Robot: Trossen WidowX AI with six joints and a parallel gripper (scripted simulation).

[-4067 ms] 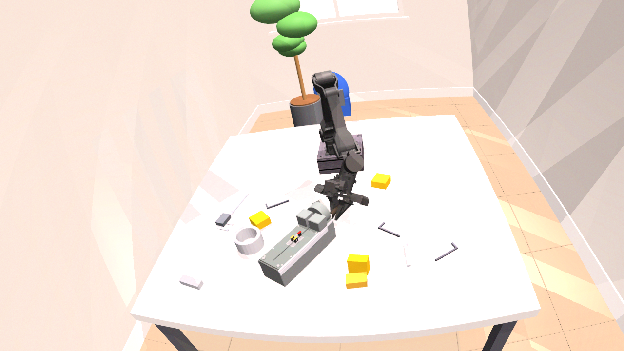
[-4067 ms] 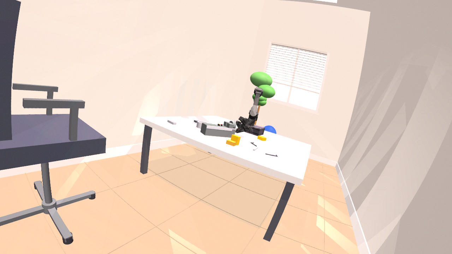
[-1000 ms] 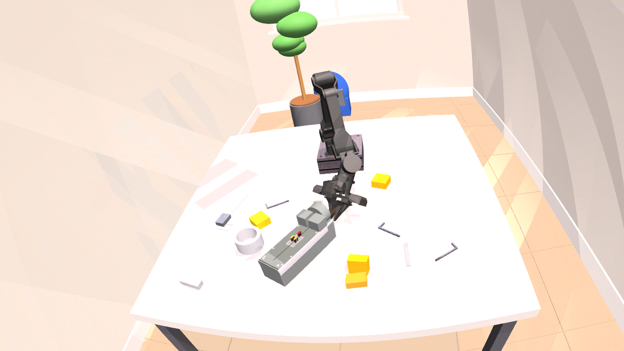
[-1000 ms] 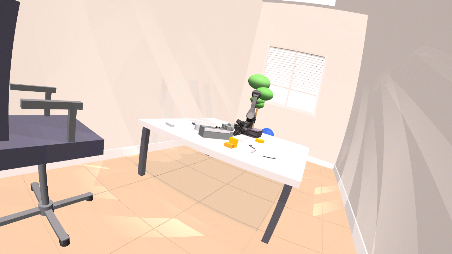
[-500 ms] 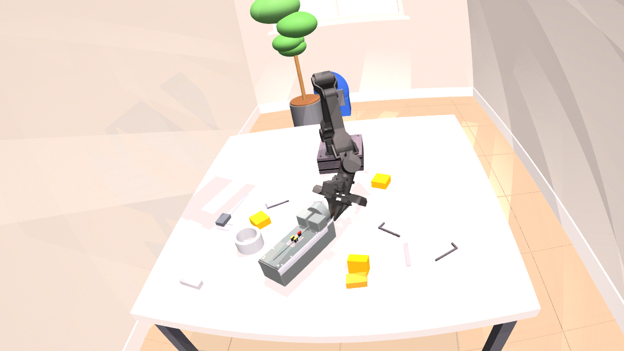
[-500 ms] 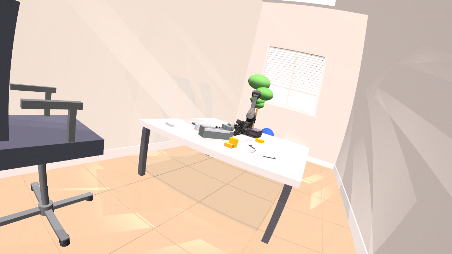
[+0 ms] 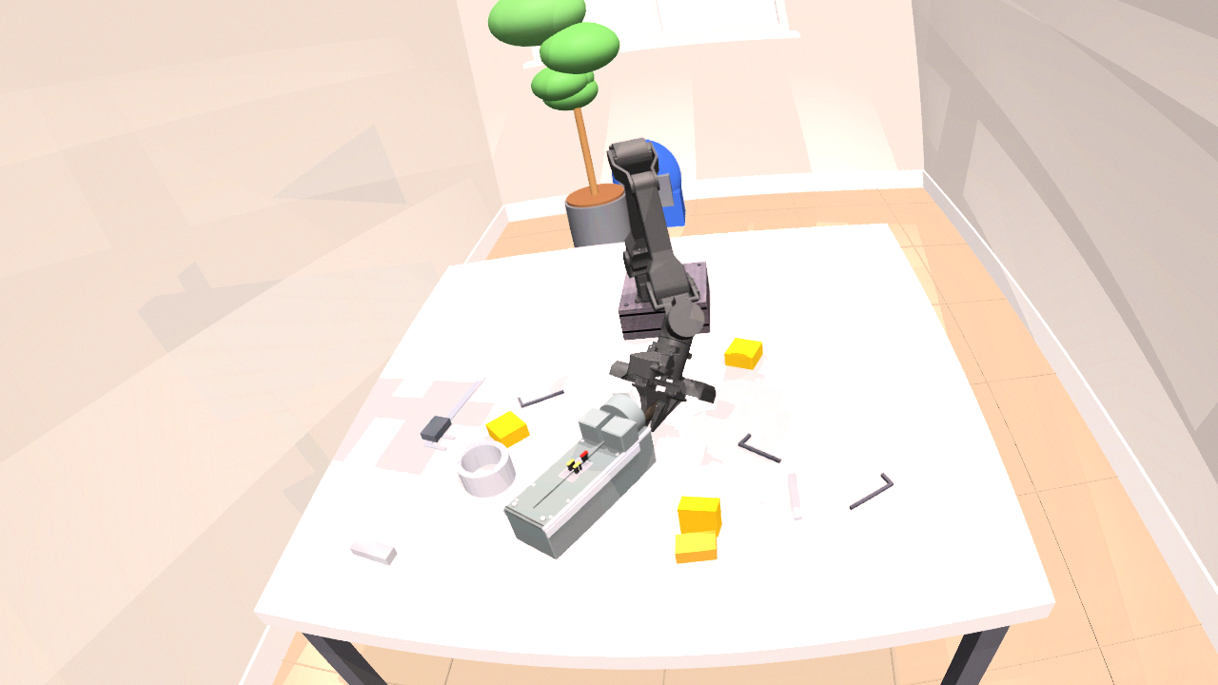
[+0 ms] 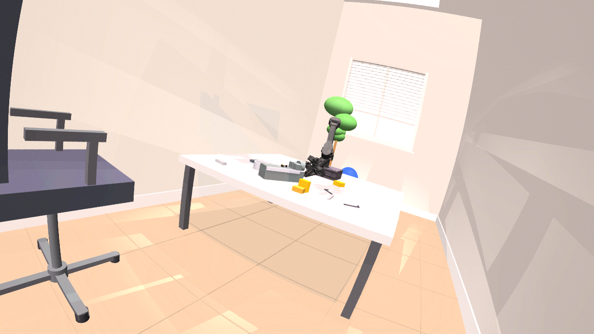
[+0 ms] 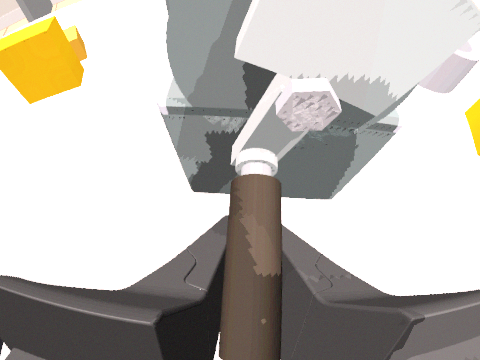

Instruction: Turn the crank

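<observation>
The brown crank handle is 30 mm above my gripper tip, 20 mm behind it and 10 mm to the left of it. From my gripper tip the other things lie so: red pointer (120 mm ahead, 70 mm to the right, 50 mm above).
</observation>
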